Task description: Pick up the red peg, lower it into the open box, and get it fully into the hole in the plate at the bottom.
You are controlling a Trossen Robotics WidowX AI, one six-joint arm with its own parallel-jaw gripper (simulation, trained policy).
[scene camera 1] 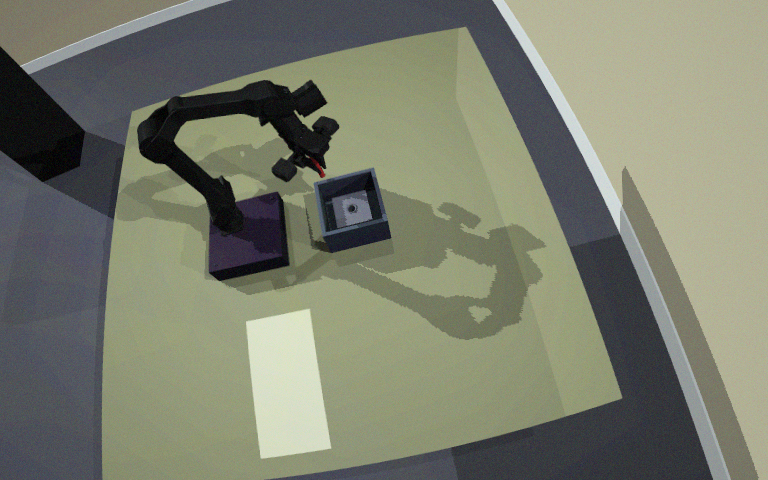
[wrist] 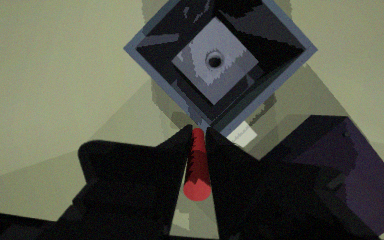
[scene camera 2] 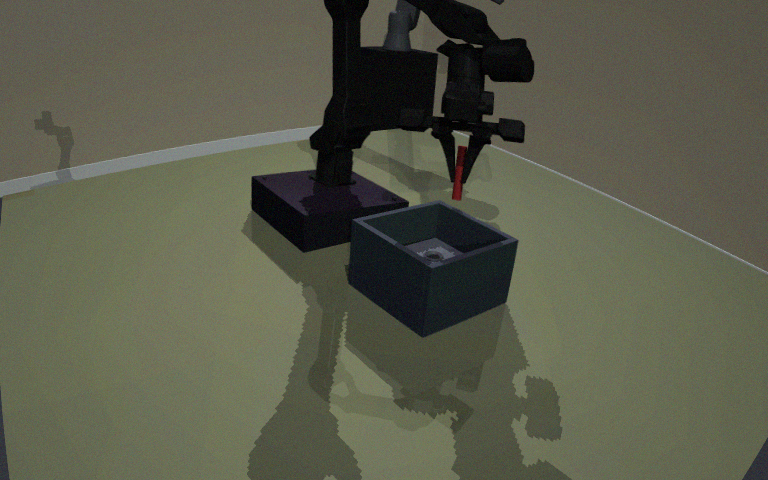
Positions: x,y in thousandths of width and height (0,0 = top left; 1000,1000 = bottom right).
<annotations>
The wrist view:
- my gripper: 517,544
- red peg: 514,781
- plate: 559,256
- grey-blue box: 733,202
</annotations>
